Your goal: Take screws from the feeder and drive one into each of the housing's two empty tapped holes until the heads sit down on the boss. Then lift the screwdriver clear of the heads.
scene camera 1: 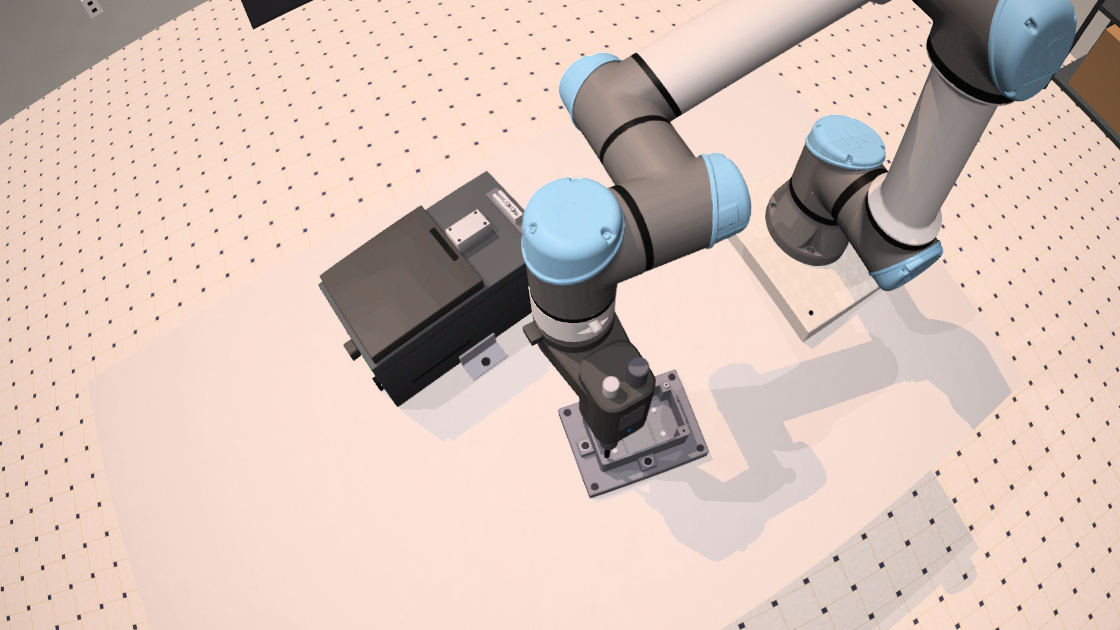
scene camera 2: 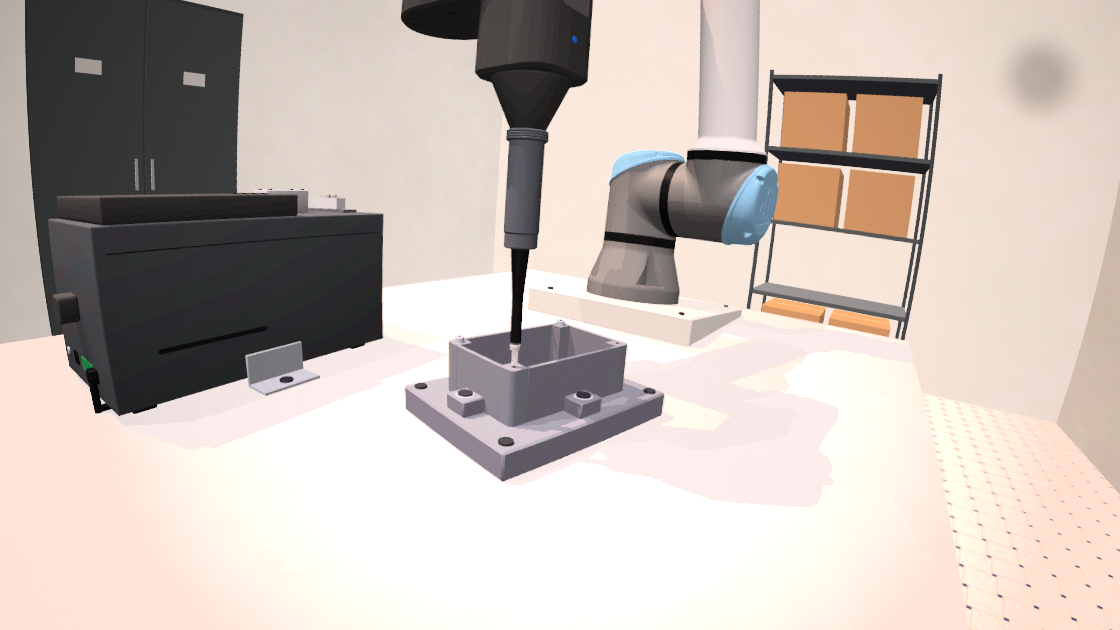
Note:
I see a flat base plate (scene camera 1: 669, 459) and a corner boss (scene camera 2: 512, 382).

